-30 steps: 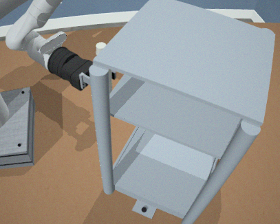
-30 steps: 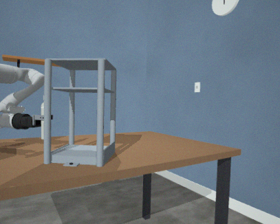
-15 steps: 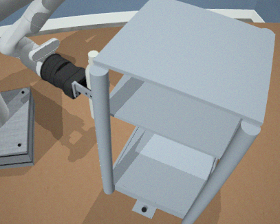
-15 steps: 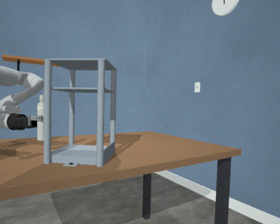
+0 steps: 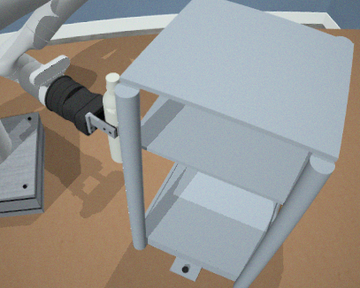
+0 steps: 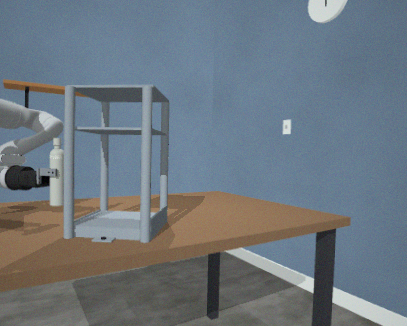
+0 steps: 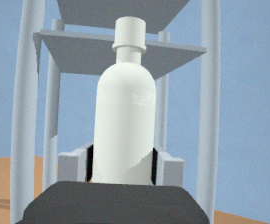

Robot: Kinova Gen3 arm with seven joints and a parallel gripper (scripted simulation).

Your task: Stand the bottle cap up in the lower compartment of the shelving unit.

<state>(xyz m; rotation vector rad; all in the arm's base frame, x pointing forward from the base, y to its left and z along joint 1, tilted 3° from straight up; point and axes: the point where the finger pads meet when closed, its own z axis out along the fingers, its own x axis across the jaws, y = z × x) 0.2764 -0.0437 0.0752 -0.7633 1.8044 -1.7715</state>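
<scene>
Now: the shelving unit 16 cm ahead of my hand, 14 cm to the right of it and 4 cm above it.
</scene>
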